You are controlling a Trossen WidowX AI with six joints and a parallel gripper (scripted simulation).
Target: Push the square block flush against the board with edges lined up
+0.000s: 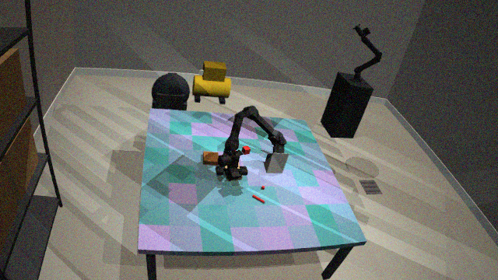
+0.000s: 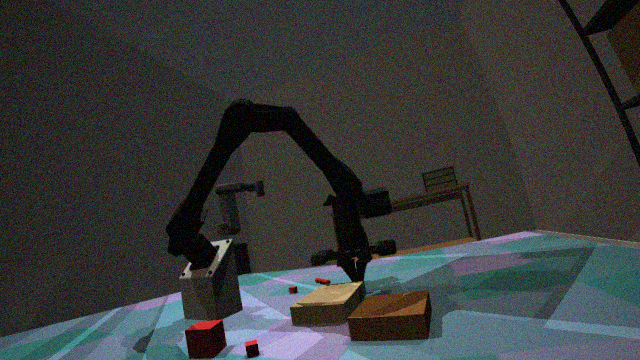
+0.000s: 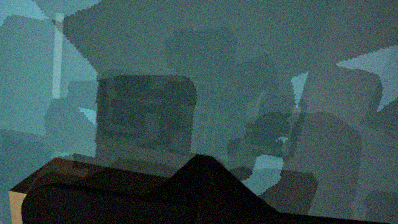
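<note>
My gripper tip is 9 cm to the left of the board, 4 cm past it and 1 cm below it. Round my gripper tip: square block (20 cm to the right, 9 cm ahead, 1 cm above); then red stick (16 cm to the left, 15 cm behind).
</note>
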